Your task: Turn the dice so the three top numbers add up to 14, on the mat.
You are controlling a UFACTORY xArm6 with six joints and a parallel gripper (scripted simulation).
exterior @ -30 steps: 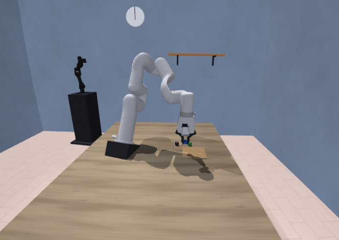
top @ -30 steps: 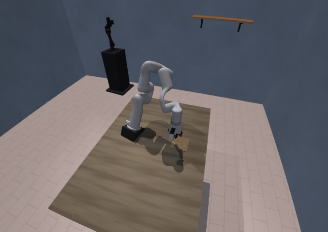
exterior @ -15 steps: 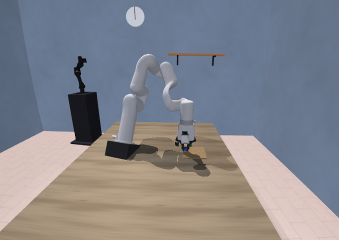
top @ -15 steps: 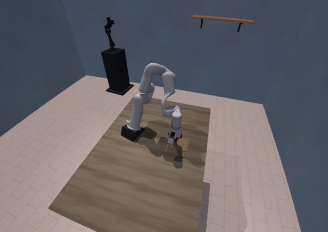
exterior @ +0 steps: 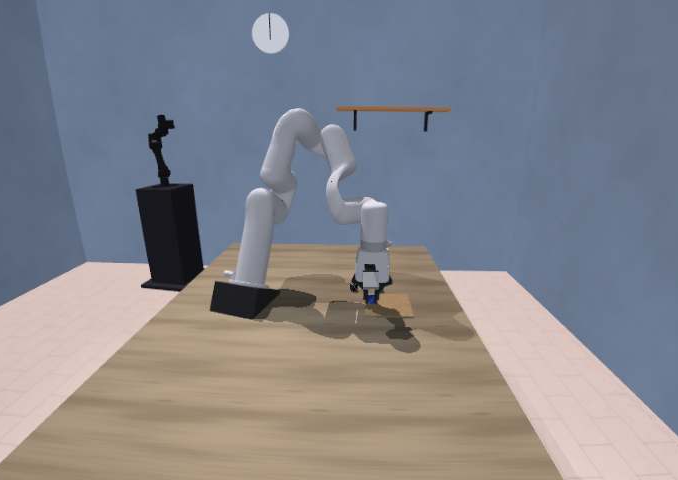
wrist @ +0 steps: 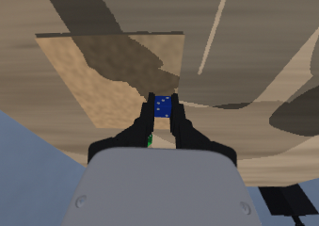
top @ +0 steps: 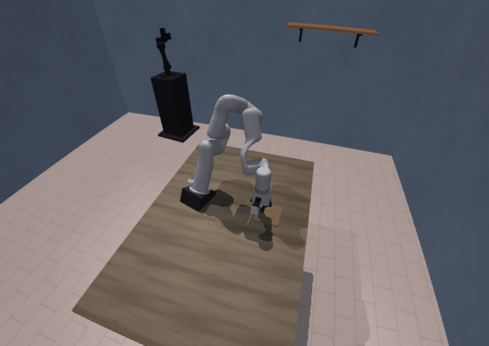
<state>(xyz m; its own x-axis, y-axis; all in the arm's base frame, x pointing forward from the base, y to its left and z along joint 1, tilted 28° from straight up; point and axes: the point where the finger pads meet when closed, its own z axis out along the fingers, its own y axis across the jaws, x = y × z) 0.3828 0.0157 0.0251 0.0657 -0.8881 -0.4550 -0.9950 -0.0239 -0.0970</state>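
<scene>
Right now the blue die is 10 mm below my hand. The rest, counted from my hand: black die: 90 mm to the left, 60 mm behind, 20 mm below; then tan mat: 50 mm ahead, 30 mm below; then green die: 100 mm to the left, 20 mm below, 20 mm ahead.
</scene>
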